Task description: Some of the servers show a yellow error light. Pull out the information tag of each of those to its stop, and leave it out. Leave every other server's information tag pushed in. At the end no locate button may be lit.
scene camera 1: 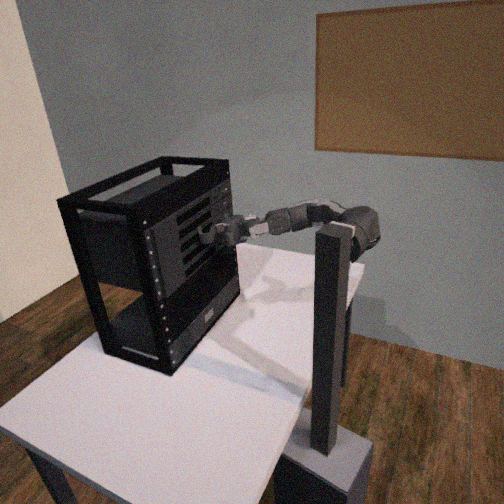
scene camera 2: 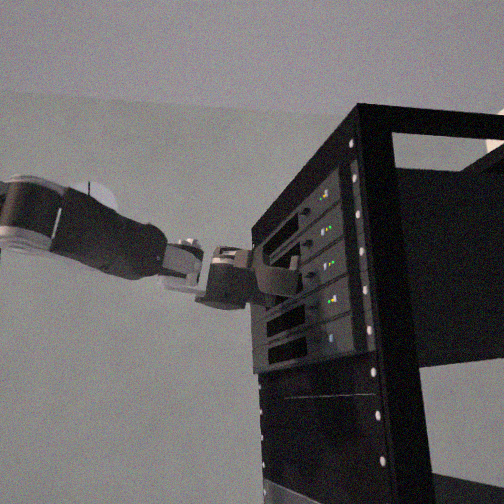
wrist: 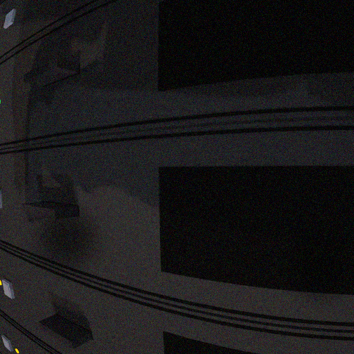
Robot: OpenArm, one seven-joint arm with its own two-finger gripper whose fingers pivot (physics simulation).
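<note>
The black rack [scene camera 1: 84, 270] [scene camera 2: 407, 280] holds a stack of five servers. In the scene camera 2 view, the top server [scene camera 2: 334, 186], second server [scene camera 2: 337, 222], third server [scene camera 2: 339, 257] and fourth server [scene camera 2: 341, 292] each show yellow and green lights beside a pale locate button. The bottom server [scene camera 2: 342, 331] shows a pale bluish button and no yellow light. The wrist view is upside down; there the third server's tag [wrist: 55, 207] and second server's tag [wrist: 67, 322] are short dark tabs. My gripper [scene camera 1: 204, 234] [scene camera 2: 297, 272] is open at the third server's front, around its tag's height. Its fingers do not show in the wrist view.
The rack stands on a white table [scene camera 1: 150, 425]. The arm [scene camera 1: 290, 217] [scene camera 2: 107, 235] reaches in from the side opposite the rack's front. A dark pedestal column [scene camera 1: 329, 340] stands beside the table. The lower rack bay [scene camera 2: 320, 425] lies below the servers.
</note>
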